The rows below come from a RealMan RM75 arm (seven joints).
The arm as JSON. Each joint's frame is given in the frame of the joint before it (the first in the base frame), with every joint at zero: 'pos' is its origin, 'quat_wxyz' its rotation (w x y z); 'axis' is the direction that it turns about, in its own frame. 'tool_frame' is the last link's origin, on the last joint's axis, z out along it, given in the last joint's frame.
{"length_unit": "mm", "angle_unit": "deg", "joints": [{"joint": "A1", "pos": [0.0, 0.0, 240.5], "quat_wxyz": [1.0, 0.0, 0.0, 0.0], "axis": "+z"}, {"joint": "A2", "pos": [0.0, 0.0, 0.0], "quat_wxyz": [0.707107, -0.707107, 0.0, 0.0], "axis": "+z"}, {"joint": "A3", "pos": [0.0, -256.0, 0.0], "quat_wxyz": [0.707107, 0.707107, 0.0, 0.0], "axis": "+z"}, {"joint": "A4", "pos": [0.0, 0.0, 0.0], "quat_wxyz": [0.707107, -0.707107, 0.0, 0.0], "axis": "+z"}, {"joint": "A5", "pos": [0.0, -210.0, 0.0], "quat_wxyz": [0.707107, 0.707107, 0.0, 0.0], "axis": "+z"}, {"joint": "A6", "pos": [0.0, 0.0, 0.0], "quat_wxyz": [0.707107, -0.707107, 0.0, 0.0], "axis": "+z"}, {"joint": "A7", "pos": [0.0, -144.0, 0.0], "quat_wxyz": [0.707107, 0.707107, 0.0, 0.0], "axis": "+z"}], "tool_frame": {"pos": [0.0, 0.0, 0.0], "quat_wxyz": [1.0, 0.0, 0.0, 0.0]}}
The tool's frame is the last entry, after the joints.
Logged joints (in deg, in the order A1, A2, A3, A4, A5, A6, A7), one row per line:
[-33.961 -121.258 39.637 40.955 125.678 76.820 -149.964]
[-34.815 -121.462 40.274 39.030 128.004 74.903 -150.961]
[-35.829 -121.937 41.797 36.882 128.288 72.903 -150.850]
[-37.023 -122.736 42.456 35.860 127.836 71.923 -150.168]
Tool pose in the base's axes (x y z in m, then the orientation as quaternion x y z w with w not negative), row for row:
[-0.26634 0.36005 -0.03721 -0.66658 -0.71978 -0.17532 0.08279]
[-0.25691 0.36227 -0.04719 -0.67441 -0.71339 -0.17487 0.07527]
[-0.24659 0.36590 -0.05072 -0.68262 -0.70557 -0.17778 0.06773]
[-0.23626 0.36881 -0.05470 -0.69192 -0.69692 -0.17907 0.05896]
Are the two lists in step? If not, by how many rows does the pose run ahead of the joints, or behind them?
The pose runs 2 rows ahead of the joints: the pose in row i belongs to the joints in row i + 2.
